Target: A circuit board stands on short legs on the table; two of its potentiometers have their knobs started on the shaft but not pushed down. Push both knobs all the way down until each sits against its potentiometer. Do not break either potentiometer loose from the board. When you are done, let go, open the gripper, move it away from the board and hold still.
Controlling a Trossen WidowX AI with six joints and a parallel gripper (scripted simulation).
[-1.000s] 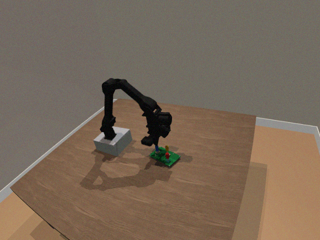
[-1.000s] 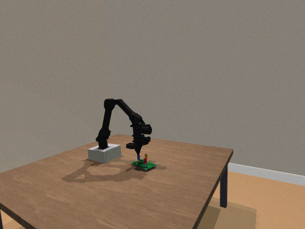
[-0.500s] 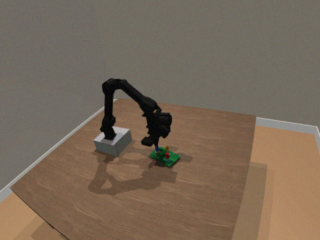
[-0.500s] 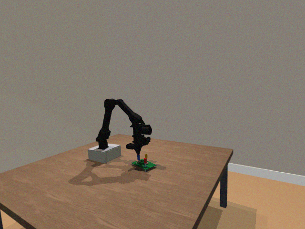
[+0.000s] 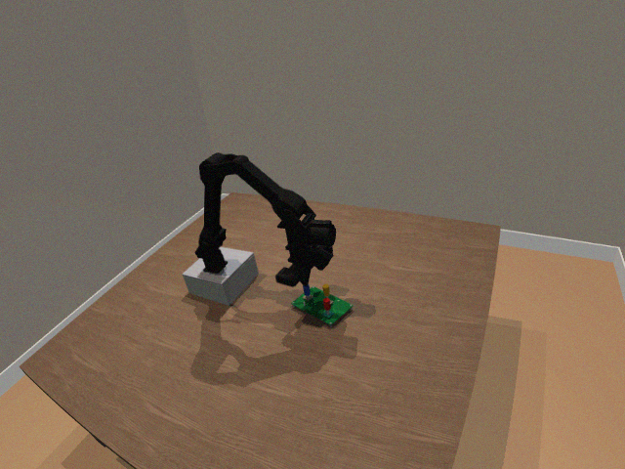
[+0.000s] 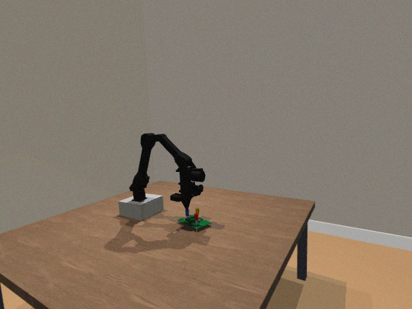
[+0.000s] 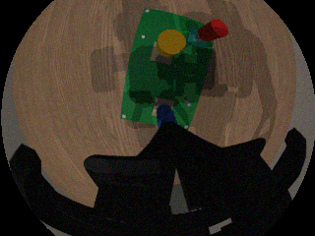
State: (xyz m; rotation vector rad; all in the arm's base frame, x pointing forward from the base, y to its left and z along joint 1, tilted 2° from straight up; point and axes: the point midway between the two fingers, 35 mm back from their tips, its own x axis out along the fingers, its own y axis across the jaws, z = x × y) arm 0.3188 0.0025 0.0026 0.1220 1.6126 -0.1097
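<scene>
The blue knob lies 1 cm below my gripper tip. From my gripper tip the other things lie so: orange knob (7 cm ahead, 1 cm to the right).
</scene>
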